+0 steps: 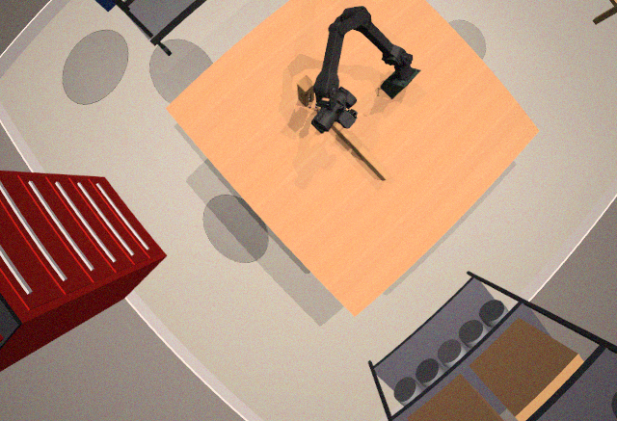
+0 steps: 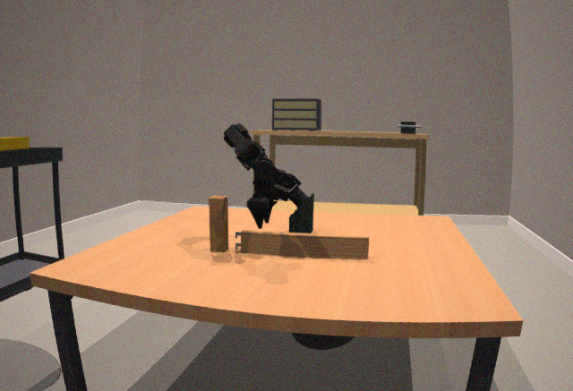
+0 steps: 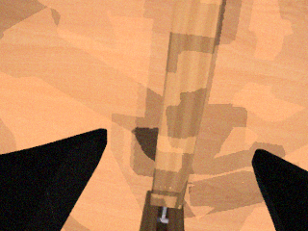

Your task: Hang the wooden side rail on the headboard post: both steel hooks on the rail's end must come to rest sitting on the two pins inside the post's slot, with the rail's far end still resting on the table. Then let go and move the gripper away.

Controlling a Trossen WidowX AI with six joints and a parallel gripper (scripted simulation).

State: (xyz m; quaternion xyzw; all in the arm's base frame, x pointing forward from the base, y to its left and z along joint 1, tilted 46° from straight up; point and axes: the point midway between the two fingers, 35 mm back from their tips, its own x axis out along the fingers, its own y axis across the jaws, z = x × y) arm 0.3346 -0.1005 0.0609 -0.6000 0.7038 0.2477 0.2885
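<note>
My gripper tip is now 10 mm past the headboard post and 150 mm to the left of it.
</note>
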